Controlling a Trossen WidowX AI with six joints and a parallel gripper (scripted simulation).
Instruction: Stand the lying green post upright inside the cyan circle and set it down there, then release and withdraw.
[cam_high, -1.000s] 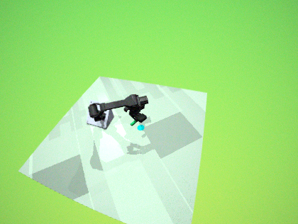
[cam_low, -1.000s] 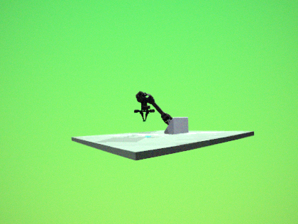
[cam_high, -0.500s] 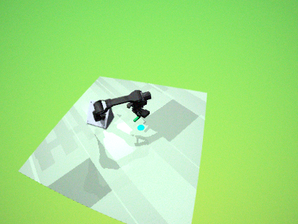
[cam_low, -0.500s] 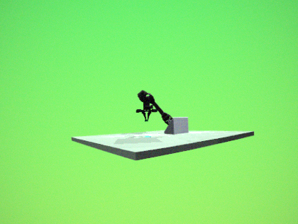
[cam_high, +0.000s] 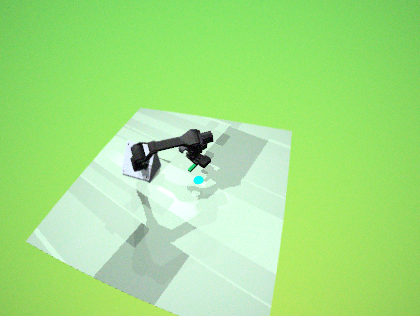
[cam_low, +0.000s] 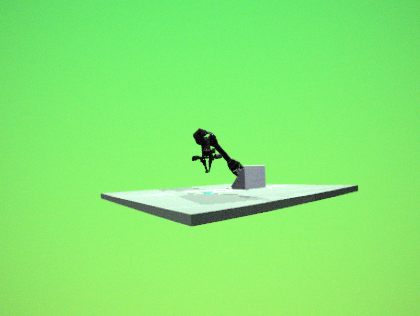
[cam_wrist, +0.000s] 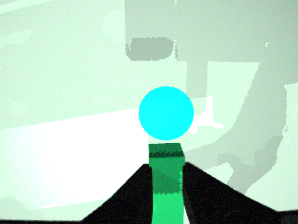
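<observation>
Right now the cyan circle is 14 cm below my gripper tip. The rest, counted from my gripper tip: green post: 2 cm to the right, 1 cm behind.
</observation>
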